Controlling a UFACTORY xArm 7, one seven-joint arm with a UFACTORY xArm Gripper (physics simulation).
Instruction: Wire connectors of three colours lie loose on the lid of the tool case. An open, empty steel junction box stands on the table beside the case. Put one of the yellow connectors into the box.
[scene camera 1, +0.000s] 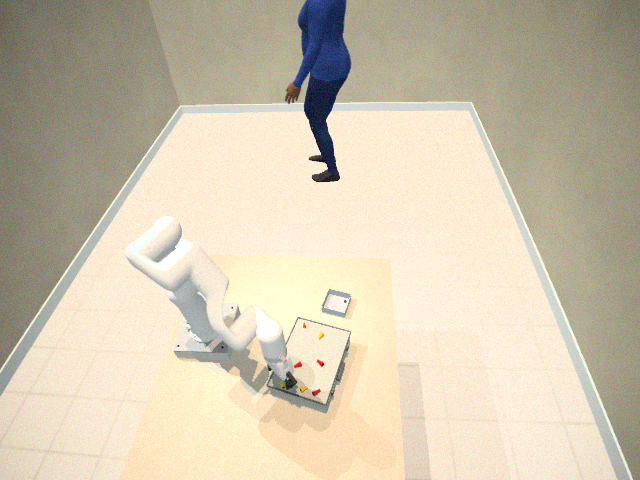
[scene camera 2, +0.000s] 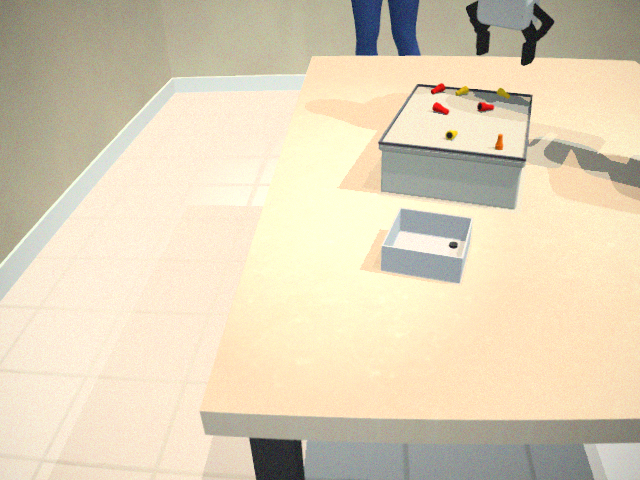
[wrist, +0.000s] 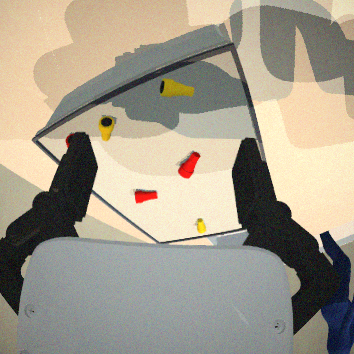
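Pixels of known places: gripper, fingertip midpoint: (scene camera 1: 281, 377) (scene camera 2: 503, 59) (wrist: 163, 150); arm's base at its link origin: (scene camera 1: 206, 328).
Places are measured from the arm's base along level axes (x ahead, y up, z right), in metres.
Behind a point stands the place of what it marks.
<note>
Three yellow connectors lie on the lid (scene camera 1: 330, 351) @[x 0.505, y 0.016, z 0.044 m] (scene camera 2: 413, 124) @[x 0.521, y 0.017, z 0.037 m]. One yellow connector (scene camera 1: 321, 335) @[x 0.464, y 0.027, z -0.012 m] (scene camera 2: 451, 134) @[x 0.462, y 0.027, z -0.025 m] (wrist: 201, 226) @[x 0.457, y 0.027, z -0.011 m] lies toward the box end. A second yellow connector (scene camera 1: 303, 389) @[x 0.436, y 0.029, z 0.206 m] (scene camera 2: 462, 90) @[x 0.435, y 0.026, z 0.197 m] (wrist: 106, 127) @[x 0.426, y 0.031, z 0.205 m] lies at the far end beside a red one. A third yellow connector (scene camera 1: 282, 384) @[x 0.360, y 0.026, z 0.197 m] (scene camera 2: 503, 93) @[x 0.360, y 0.024, z 0.193 m] (wrist: 177, 88) @[x 0.356, y 0.027, z 0.199 m] lies in shadow near that end's corner. My gripper (scene camera 1: 290, 381) @[x 0.365, y 0.087, z 0.199 m] (scene camera 2: 504, 57) @[x 0.365, y 0.087, z 0.199 m] (wrist: 163, 150) @[x 0.365, y 0.087, z 0.199 m] is open and empty, above the lid's far end. The steel junction box (scene camera 1: 334, 312) @[x 0.490, y -0.045, z -0.170 m] (scene camera 2: 421, 262) @[x 0.500, y -0.044, z -0.272 m] stands open beside the case, with a dark round spot on its floor.
Red connectors (scene camera 1: 297, 364) @[x 0.397, y 0.029, z 0.118 m] (scene camera 1: 320, 362) @[x 0.478, y 0.032, z 0.101 m] (scene camera 1: 316, 392) @[x 0.481, y 0.028, z 0.210 m] lie on the lid's middle and far end. An orange connector (scene camera 1: 304, 325) @[x 0.392, y 0.028, z -0.046 m] (scene camera 2: 499, 142) @[x 0.392, y 0.029, z -0.052 m] stands or lies near the box end. A person (scene camera 1: 325, 56) in blue is beyond the table. The case's raised rim surrounds the lid.
</note>
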